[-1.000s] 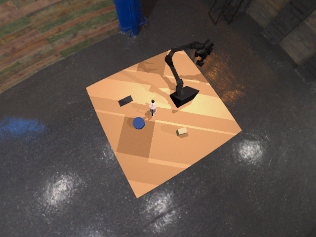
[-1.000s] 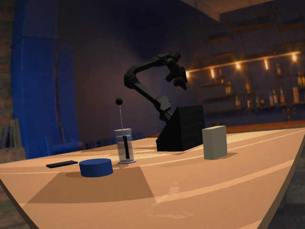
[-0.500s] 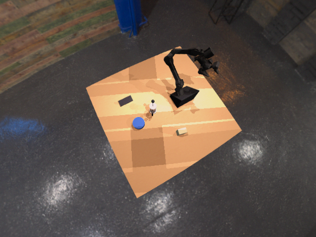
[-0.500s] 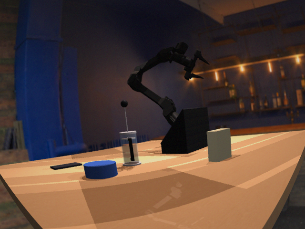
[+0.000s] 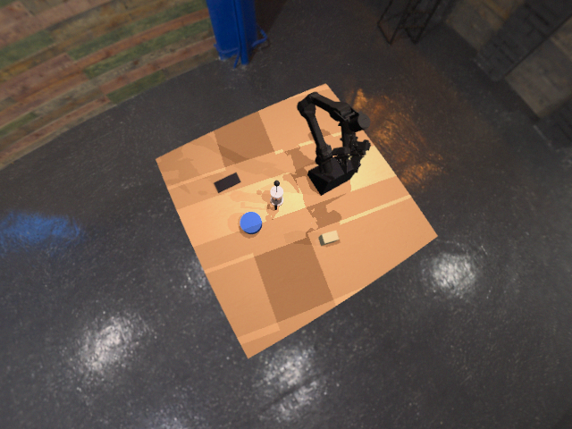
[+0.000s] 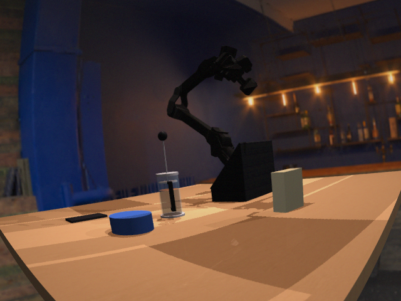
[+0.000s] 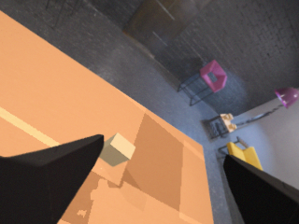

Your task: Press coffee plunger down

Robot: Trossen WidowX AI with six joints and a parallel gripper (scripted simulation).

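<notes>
Right now the coffee press is 28 cm ahead of my gripper tip, 13 cm to the right of it and 30 cm below it.
</notes>
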